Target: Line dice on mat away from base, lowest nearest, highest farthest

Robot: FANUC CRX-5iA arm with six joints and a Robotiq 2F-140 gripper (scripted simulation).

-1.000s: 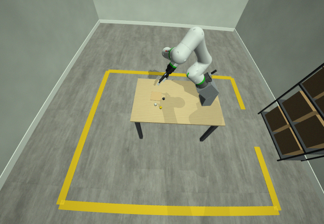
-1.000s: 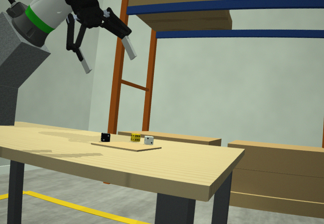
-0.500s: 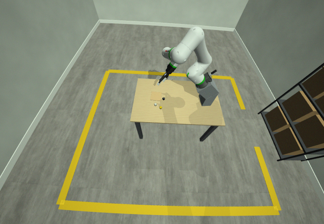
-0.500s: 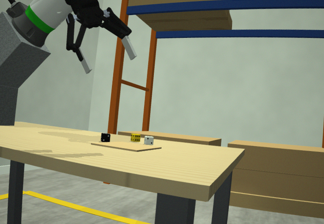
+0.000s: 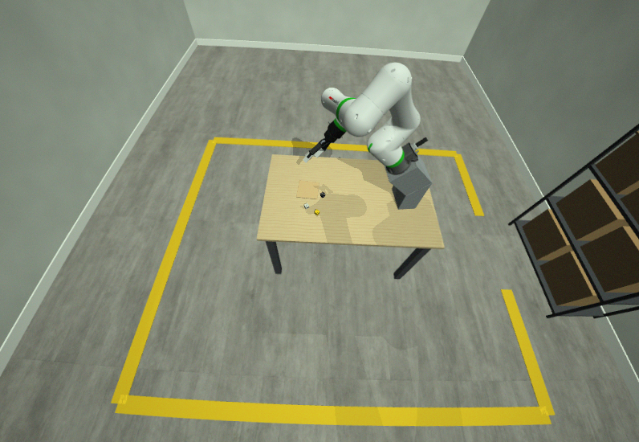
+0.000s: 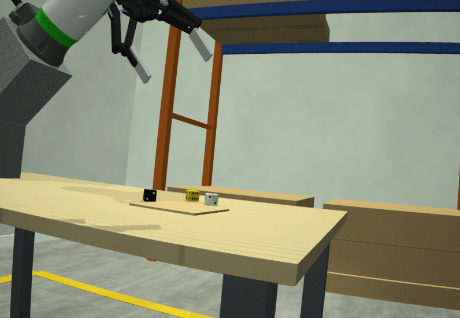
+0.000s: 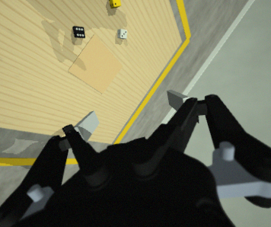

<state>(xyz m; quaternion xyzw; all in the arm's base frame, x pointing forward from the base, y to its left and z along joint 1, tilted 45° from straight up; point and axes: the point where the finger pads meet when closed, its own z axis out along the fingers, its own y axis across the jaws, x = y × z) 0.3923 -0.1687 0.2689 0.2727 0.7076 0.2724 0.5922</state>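
Now: the yellow die 26 cm below my hand, 23 cm to the left of it and 1 cm behind it. Round my hand: black die: 26 cm below, 10 cm to the left, 7 cm behind; tan mat: 27 cm below, 4 cm to the left, 2 cm ahead; white die: 26 cm below, 17 cm to the left, 5 cm ahead.
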